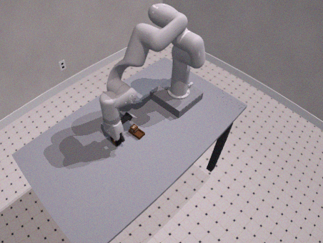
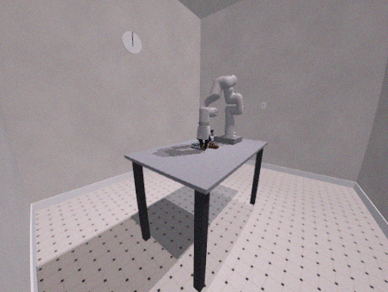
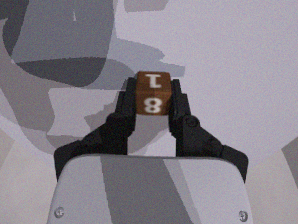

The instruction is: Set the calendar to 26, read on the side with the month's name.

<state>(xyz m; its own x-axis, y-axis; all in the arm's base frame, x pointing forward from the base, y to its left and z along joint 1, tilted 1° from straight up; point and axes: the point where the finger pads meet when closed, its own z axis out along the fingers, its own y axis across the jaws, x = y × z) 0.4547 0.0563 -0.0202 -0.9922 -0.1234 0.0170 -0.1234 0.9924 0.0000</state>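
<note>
The brown cube lies 2 cm below my hand. The rest, counted from my hand: brown wooden tray: 12 cm behind, 1 cm to the left, 3 cm below.
</note>
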